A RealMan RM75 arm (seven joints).
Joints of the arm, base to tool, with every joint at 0 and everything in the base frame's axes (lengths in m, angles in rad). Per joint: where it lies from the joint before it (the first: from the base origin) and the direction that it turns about. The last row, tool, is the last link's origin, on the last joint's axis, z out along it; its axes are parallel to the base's.
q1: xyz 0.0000 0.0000 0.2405 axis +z
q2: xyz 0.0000 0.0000 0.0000 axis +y
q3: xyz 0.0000 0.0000 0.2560 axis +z
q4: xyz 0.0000 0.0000 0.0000 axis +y
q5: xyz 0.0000 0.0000 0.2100 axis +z
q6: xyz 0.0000 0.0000 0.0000 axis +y
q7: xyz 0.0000 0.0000 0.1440 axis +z
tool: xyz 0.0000 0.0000 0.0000
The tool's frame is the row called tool.
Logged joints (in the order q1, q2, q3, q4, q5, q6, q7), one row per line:
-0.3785 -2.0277 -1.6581 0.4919 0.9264 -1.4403 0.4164
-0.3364 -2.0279 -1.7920 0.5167 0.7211 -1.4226 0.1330
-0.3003 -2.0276 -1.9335 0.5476 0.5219 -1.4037 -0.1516
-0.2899 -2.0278 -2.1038 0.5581 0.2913 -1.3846 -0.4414
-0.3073 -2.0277 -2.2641 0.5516 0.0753 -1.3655 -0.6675
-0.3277 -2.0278 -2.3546 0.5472 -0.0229 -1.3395 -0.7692
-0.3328 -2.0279 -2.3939 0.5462 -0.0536 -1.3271 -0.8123
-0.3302 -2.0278 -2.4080 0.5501 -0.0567 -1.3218 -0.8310
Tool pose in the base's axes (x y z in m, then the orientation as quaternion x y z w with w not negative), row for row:
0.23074 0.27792 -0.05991 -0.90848 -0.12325 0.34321 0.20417
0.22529 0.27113 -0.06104 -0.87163 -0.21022 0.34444 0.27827
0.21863 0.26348 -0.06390 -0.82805 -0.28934 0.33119 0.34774
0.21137 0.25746 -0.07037 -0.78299 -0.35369 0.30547 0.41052
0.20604 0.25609 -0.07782 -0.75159 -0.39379 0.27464 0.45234
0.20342 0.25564 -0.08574 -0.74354 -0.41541 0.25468 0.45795
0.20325 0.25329 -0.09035 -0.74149 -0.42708 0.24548 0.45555
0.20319 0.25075 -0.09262 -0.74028 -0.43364 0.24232 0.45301
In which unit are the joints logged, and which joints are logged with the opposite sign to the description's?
The joints are logged in radians. Opposite sign: q1, q2, q4, q5.
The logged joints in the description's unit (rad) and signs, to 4 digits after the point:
0.3785 2.0277 -1.6581 -0.4919 -0.9264 -1.4403 0.4164
0.3364 2.0279 -1.7920 -0.5167 -0.7211 -1.4226 0.1330
0.3003 2.0276 -1.9335 -0.5476 -0.5219 -1.4037 -0.1516
0.2899 2.0278 -2.1038 -0.5581 -0.2913 -1.3846 -0.4414
0.3073 2.0277 -2.2641 -0.5516 -0.0753 -1.3655 -0.6675
0.3277 2.0278 -2.3546 -0.5472 0.0229 -1.3395 -0.7692
0.3328 2.0279 -2.3939 -0.5462 0.0536 -1.3271 -0.8123
0.3302 2.0278 -2.4080 -0.5501 0.0567 -1.3218 -0.8310

